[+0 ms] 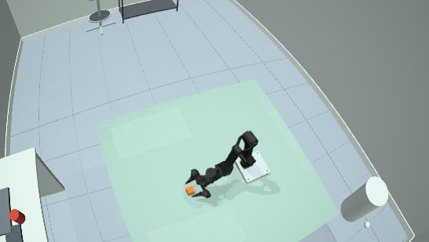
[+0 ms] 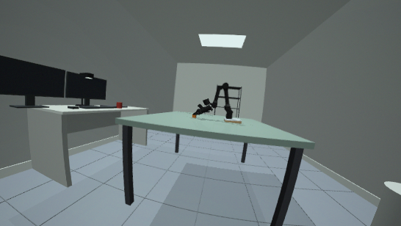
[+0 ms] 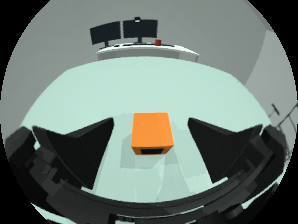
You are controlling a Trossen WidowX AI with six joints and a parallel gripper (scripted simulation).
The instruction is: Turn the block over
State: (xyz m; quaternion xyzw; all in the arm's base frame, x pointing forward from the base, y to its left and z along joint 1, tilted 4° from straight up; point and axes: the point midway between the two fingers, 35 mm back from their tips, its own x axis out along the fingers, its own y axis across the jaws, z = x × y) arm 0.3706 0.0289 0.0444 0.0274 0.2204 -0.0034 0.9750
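Now: the block 20 mm behind my gripper tip and 20 mm below it.
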